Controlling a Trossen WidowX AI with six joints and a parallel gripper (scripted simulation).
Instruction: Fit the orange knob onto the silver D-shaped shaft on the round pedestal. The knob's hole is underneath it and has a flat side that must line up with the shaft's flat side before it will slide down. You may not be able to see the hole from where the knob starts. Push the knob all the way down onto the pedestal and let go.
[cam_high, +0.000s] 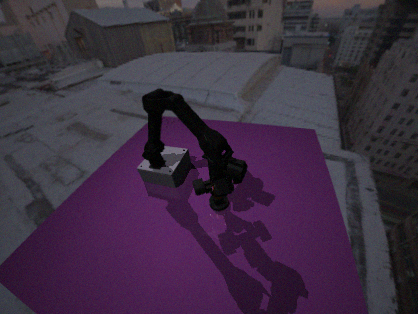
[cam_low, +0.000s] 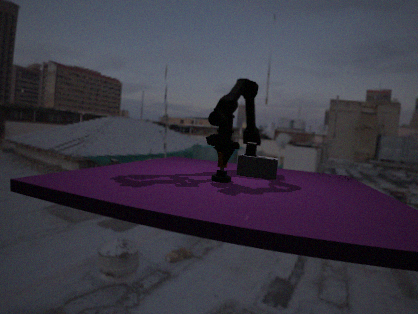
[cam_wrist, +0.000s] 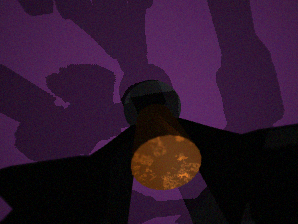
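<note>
The round dark pedestal lies 4 cm below my gripper tip. From my gripper tip the other things lie so: orange knob 3 cm above.
</note>
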